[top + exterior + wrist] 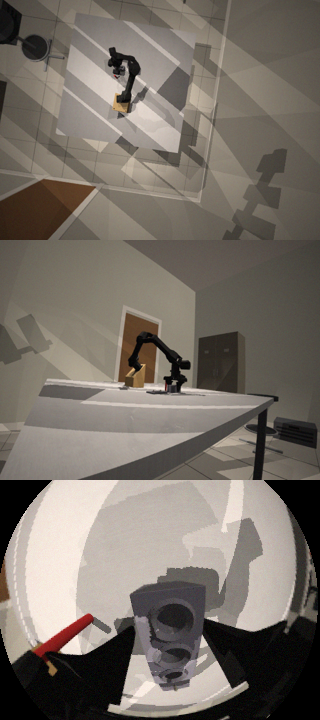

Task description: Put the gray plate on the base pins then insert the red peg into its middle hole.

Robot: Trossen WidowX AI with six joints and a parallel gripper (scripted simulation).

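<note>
My gripper tip is now 10 cm past the red peg, 3 cm to the right of it and 3 cm below it. Round my gripper tip: gray plate 3 cm above.
</note>
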